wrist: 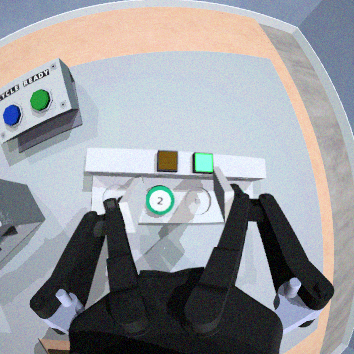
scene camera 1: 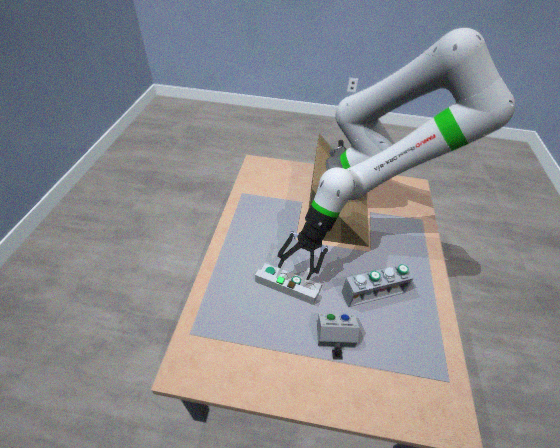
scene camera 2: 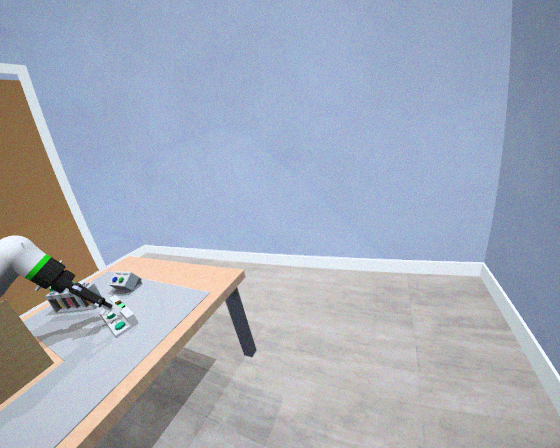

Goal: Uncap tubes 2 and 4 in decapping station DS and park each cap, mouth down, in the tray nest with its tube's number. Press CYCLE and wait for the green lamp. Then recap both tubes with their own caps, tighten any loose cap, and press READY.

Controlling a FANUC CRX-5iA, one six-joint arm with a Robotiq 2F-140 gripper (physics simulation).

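Places are measured from the arm's base along level axes (x back, y left, z down), in millimetres.
Pixels of known places: gripper, fingertip midpoint: (wrist: 178,182) (scene camera 1: 289,280) (scene camera 2: 116,310).
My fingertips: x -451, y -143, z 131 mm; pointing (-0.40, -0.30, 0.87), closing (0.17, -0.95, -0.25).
Behind a point stands the place of what it marks.
The white tray (scene camera 1: 287,291) @(x -486, y -144, z 144 mm) (wrist: 100,160) @(x -495, y -64, z 119 mm) has a lit green lamp (scene camera 1: 280,280) @(x -467, y -172, z 111 mm) (wrist: 203,162) @(x -464, y -172, z 111 mm) and a brown unlit-looking lamp (scene camera 1: 291,284) @(x -478, y -134, z 110 mm) (wrist: 167,161) @(x -474, y -134, z 111 mm). Cap 2 (scene camera 1: 297,280) @(x -440, y -114, z 140 mm) (wrist: 160,200) @(x -436, y -119, z 139 mm) sits label up in its nest; the rings to its left and right in the wrist view hold no cap. Another green cap (scene camera 1: 270,270) @(x -409, y -214, z 144 mm) (scene camera 2: 119,325) @(x -406, y -221, z 144 mm) sits at the tray's end. My gripper (scene camera 1: 295,272) @(x -451, y -143, z 131 mm) (wrist: 178,182) @(x -451, y -143, z 131 mm) is low over the tray, its fingers wide apart on either side of cap 2. A gap shows on the cap's right, and I see nothing gripped. The station rack (scene camera 1: 348,293) @(x -484, y 59, z 112 mm) holds tubes with alternating green and whitish tops.
The button box (scene camera 1: 338,332) @(x -633, y 23, z 97 mm) (scene camera 2: 127,281) @(x -592, y -35, z 107 mm) (wrist: 65,95) @(x -583, y -34, z 106 mm) has a green READY button (scene camera 1: 331,317) @(x -590, y 0, z 92 mm) (wrist: 40,100) @(x -581, y -4, z 96 mm) and a blue CYCLE button (scene camera 1: 345,317) @(x -584, y 43, z 92 mm) (wrist: 11,115) @(x -577, y 41, z 96 mm). It stands toward the front. A brown panel (scene camera 1: 354,220) @(x -163, y 85, z 90 mm) (scene camera 2: 22,345) @(x -183, y -100, z 53 mm) stands behind the tray, near the arm.
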